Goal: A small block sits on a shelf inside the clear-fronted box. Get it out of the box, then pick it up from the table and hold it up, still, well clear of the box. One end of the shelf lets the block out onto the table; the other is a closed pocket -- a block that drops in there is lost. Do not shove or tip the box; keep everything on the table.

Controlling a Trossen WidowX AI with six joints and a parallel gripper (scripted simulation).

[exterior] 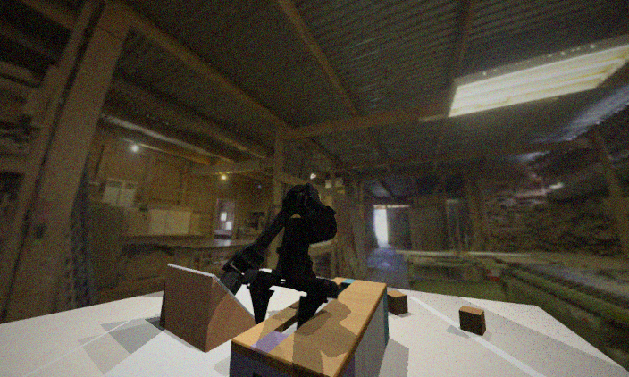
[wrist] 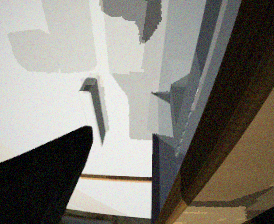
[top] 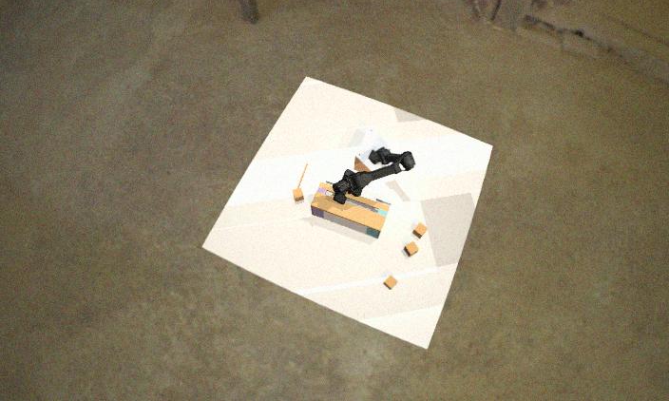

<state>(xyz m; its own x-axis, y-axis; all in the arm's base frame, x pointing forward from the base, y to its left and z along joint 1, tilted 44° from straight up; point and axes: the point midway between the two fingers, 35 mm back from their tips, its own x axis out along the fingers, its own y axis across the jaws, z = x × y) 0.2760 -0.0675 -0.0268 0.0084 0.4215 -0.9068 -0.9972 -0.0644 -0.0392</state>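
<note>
Now: gripper tip 60 mm short of the tan block and 20 mm to the left of it. Also, from my gripper tip: box: 30 mm ahead, 90 mm to the left, 20 mm below.
</note>
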